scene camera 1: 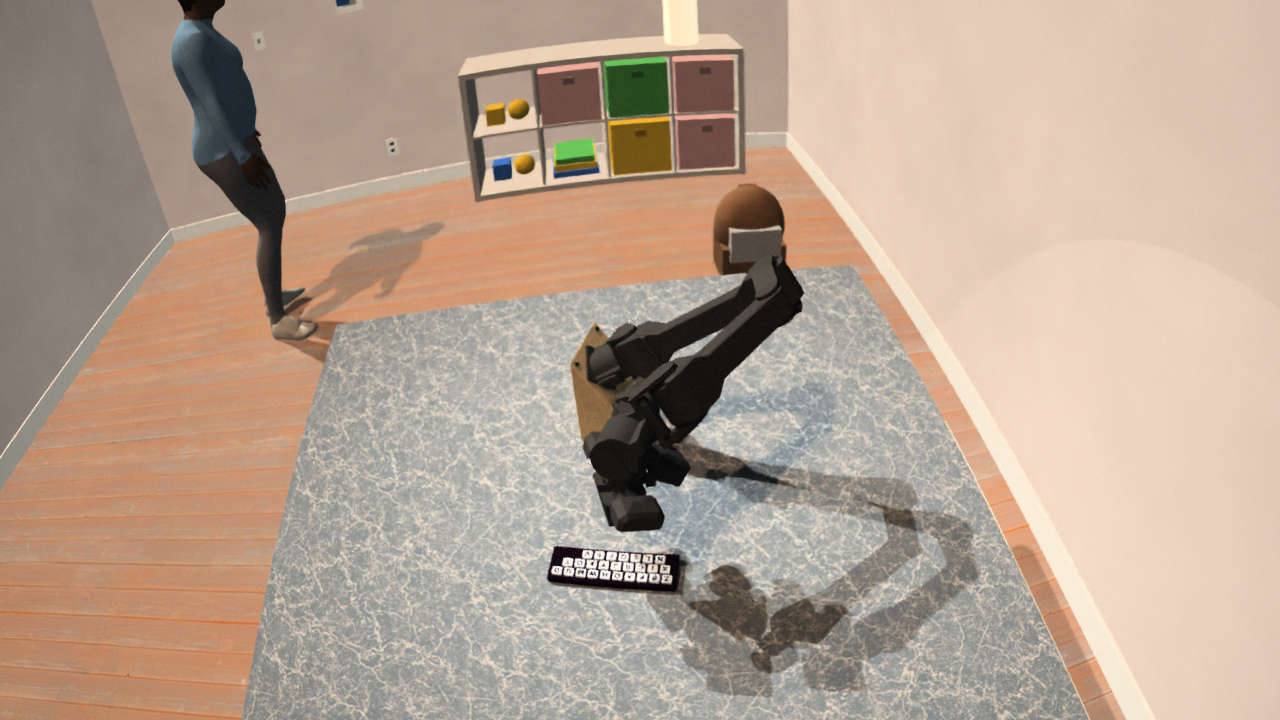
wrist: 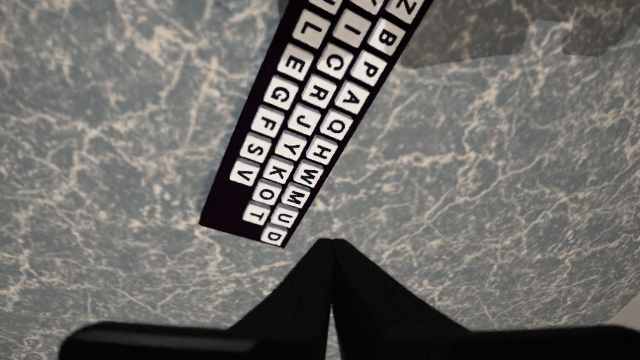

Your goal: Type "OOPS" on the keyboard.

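Seen in the pictures: gripper, fingertip midpoint: (scene camera 1: 611, 524) (wrist: 330, 251); arm's base, origin of the base link: (scene camera 1: 599, 368).
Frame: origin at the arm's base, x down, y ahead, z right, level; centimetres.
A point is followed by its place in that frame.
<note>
A black keyboard (scene camera 1: 614, 585) @(x 12.6, y 36.6, z -0.4 cm) (wrist: 220, 210) @(x 12.3, y 29.6, z 7.2 cm) with white letter keys lies flat on the marbled surface. In the wrist view it runs diagonally from the top centre to the lower left. The O key (wrist: 266, 194) @(x 11.8, y 32.3, z 4.8 cm) is near its lower end, the S key (wrist: 255, 148) @(x 11.8, y 30.9, z 1.6 cm) is in the left row, and the P key (wrist: 369, 68) @(x 11.8, y 35.8, z -4.7 cm) is in the right row higher up. My gripper (wrist: 330, 251) @(x 1.3, y 33.1, z -1.0 cm) is shut and empty. Its tips appear just right of and below the D key (wrist: 274, 236) @(x 11.8, y 33.7, z 8.4 cm), above the surface. In the scene view the arm's fingertips are hidden or too dark to tell apart.
The arm rises from a brown base block (scene camera 1: 592, 398) @(x 2.6, y 4.6, z 1.5 cm) behind the keyboard. A person (scene camera 1: 219, 98) stands at the left on the wood floor. A shelf unit (scene camera 1: 608, 50) with bins and a brown rounded object (scene camera 1: 748, 210) are at the back. The arm's shadow falls right of the keyboard.
</note>
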